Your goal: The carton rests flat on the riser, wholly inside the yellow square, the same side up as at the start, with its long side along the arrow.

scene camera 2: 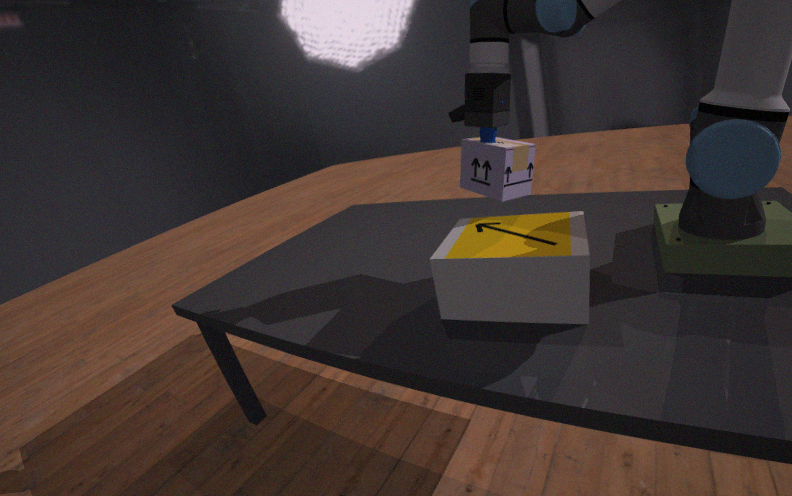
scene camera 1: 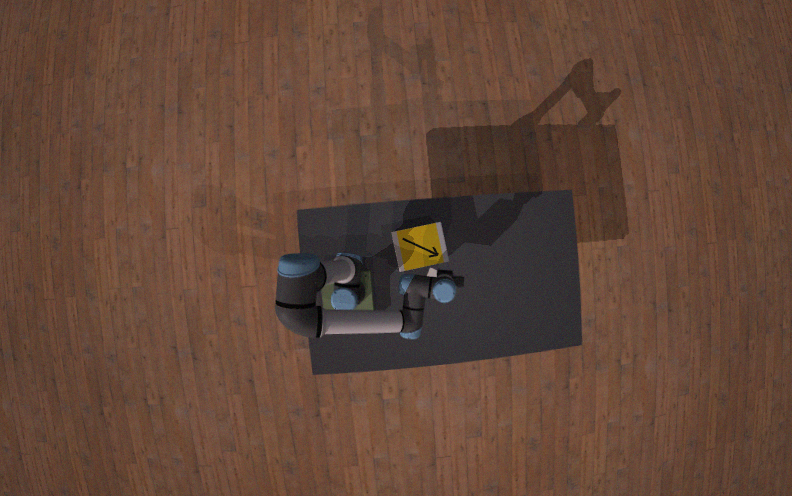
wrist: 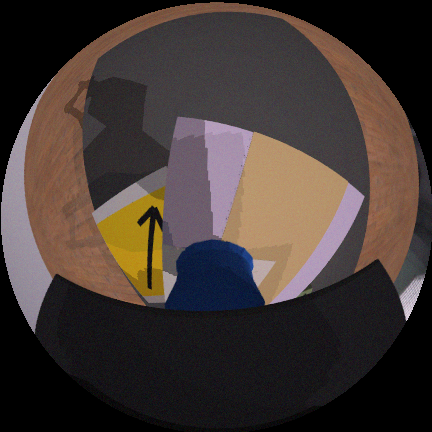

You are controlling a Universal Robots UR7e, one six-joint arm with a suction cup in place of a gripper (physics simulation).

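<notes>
A pale lilac carton [scene camera 1: 431,272] [scene camera 2: 483,167] [wrist: 227,165] with tan tape on top and black up-arrows on its sides hangs upright in the air from my gripper [scene camera 2: 488,140] [wrist: 215,260]. The blue suction cup is on the carton's top face. In the top view the arm hides most of the carton. The white riser [scene camera 1: 395,244] [scene camera 2: 514,292] [wrist: 106,206] stands on the table. Its top bears the yellow square [scene camera 1: 417,233] [scene camera 2: 540,224] [wrist: 120,240] with a black arrow [scene camera 1: 419,247] [scene camera 2: 517,233] [wrist: 150,250]. The carton is higher than the riser and beside it, on the side away from scene camera 2.
The dark table [scene camera 1: 514,303] [scene camera 2: 327,251] [wrist: 250,75] carries the riser and the arm's green base [scene camera 1: 367,292] [scene camera 2: 724,257]. The upper arm and forearm [scene camera 1: 362,321] pass over the base side of the table. Wooden floor [scene camera 1: 146,408] [scene camera 2: 87,350] surrounds the table.
</notes>
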